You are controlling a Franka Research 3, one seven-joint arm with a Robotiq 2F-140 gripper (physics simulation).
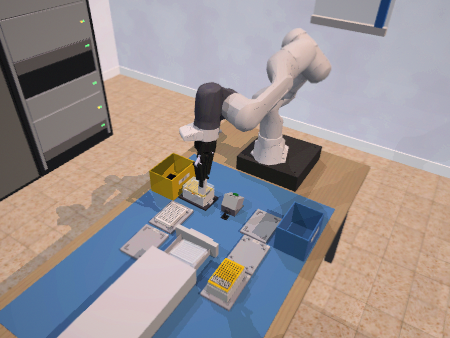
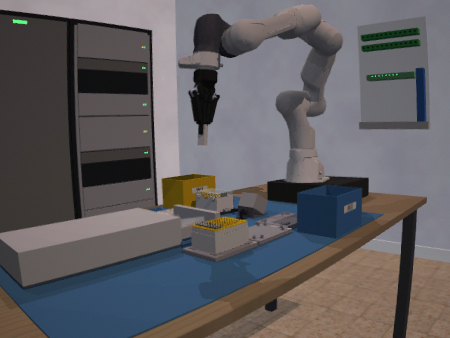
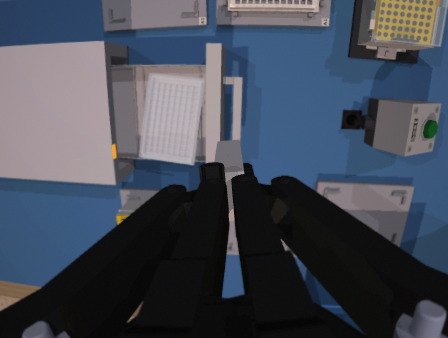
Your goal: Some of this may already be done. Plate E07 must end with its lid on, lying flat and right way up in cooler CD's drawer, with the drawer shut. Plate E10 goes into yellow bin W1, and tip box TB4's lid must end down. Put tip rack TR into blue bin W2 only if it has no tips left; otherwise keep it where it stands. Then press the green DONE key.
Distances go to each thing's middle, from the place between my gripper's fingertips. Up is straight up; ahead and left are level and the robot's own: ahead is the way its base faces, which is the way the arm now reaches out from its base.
Labels:
Now: the clear lid (image 3: 173, 104) 110 mm ahead of my hand, 10 mm to the right of it and 220 mm below it. The rest, counted from my hand: cooler drawer (image 1: 191, 235): 140 mm ahead, 20 mm to the right, 230 mm below; then tip box TB4 (image 2: 224, 205): 230 mm behind, 140 mm to the right, 230 mm below; then tip rack TR (image 2: 219, 235): 150 mm ahead, 180 mm to the left, 220 mm below.

